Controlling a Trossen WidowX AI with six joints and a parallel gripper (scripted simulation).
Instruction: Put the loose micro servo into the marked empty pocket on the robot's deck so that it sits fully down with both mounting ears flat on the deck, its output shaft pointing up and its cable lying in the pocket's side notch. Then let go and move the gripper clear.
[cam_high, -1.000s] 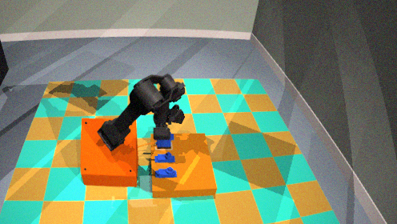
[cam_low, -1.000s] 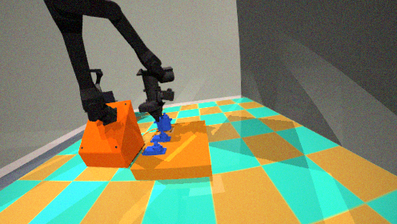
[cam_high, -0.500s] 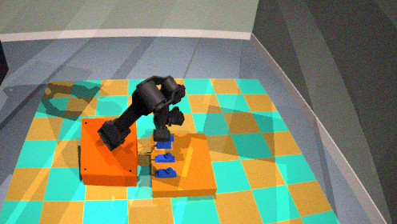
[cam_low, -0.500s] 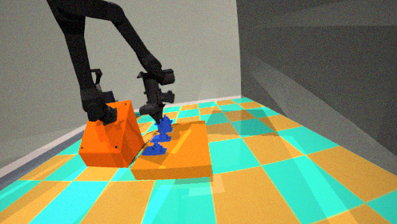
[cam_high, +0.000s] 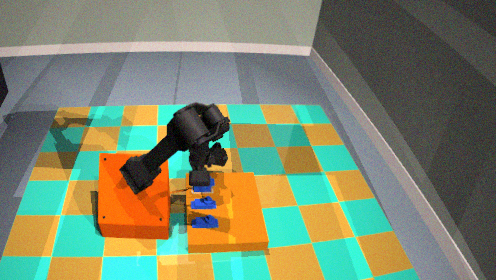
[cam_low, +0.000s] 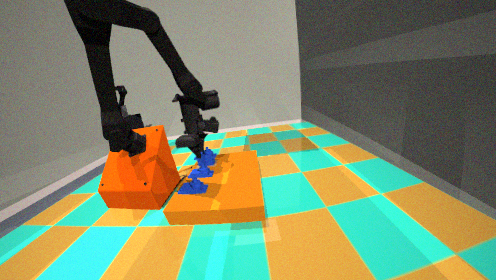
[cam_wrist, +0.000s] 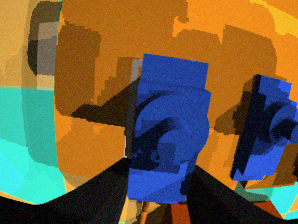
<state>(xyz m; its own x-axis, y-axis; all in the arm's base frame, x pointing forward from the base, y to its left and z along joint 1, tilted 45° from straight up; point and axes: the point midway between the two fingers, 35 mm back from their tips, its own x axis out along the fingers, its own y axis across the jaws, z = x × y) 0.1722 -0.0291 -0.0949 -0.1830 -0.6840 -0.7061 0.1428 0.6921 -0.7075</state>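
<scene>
Now: the orange deck 11 cm ahead of my gripper tip, 9 cm to the right of it and 6 cm below it.
</scene>
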